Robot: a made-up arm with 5 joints. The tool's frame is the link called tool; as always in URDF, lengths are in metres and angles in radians. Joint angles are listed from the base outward. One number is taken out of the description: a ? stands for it. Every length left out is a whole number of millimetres.
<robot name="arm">
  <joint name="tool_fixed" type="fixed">
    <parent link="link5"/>
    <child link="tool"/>
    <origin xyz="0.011 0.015 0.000" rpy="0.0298 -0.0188 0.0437"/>
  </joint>
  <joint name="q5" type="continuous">
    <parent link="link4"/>
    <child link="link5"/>
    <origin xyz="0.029 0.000 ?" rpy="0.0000 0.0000 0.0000"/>
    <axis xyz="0 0 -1"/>
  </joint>
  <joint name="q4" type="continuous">
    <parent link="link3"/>
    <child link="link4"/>
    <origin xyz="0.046 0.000 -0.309" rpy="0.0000 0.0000 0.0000"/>
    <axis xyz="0 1 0"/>
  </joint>
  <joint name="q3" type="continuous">
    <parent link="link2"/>
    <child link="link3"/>
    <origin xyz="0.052 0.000 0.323" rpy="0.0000 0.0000 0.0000"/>
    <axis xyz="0 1 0"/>
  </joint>
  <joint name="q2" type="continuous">
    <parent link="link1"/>
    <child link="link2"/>
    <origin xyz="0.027 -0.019 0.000" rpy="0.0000 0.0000 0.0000"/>
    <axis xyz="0 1 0"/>
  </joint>
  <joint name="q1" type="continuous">
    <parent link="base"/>
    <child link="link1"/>
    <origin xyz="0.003 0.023 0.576" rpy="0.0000 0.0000 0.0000"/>
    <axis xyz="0 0 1"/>
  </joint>
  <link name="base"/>
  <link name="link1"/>
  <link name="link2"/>
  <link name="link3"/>
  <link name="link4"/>
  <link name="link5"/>
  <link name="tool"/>
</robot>
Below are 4 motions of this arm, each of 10 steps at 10 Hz.
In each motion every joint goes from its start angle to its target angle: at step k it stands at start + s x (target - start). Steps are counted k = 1, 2, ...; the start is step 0. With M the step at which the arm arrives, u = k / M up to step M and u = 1 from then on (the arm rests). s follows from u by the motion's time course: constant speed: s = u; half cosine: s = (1 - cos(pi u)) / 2; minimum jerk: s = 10 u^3 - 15 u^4 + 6 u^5.
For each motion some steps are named. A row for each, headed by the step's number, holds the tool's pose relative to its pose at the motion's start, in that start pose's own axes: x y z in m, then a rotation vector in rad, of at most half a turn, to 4 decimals.
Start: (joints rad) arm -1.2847 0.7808 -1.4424 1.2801 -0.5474
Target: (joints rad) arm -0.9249 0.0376 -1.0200 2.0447 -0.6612
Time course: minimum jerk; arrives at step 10
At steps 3, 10:
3: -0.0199 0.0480 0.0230 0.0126 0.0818 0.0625
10: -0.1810 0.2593 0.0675 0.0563 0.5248 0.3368

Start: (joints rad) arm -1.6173 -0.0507 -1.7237 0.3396 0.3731
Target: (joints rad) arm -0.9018 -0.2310 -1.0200 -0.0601 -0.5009
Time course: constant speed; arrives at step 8
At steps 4, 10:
4: -0.1380 0.1190 0.0236 0.3566 0.1153 0.4819
10: -0.2749 0.1930 0.1146 0.7589 0.0727 0.9602

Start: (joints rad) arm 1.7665 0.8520 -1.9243 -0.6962 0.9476
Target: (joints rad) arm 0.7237 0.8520 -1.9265 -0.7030 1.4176
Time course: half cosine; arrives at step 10
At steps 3, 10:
3: 0.1156 -0.0850 0.0198 -0.1217 -0.1742 -0.0467
10: 0.4976 -0.2887 0.3474 -0.4243 -0.9372 -0.1833

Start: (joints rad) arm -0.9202 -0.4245 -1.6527 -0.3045 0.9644
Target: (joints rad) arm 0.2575 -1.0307 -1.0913 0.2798 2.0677
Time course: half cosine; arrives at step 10
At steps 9, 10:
9: -0.0514 0.0704 0.1863 -0.4201 1.1017 -1.5838
10: -0.0517 0.0692 0.1916 -0.4440 1.1342 -1.6091

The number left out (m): -0.080
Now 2 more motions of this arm.
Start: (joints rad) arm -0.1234 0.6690 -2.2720 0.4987 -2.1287
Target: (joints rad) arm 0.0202 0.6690 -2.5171 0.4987 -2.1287
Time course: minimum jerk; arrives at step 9
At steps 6, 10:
6: 0.0274 -0.0880 0.0484 -0.2186 0.0235 0.0445
10: 0.0351 -0.1090 0.0642 -0.2775 0.0283 0.0529

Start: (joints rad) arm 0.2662 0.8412 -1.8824 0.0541 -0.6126
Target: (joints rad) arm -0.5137 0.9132 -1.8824 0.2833 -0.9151
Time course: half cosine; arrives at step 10
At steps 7, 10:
7: -0.3287 -0.2323 0.0934 -0.1777 0.4889 -0.1781
10: -0.4167 -0.2629 0.1483 -0.1976 0.6044 -0.2470

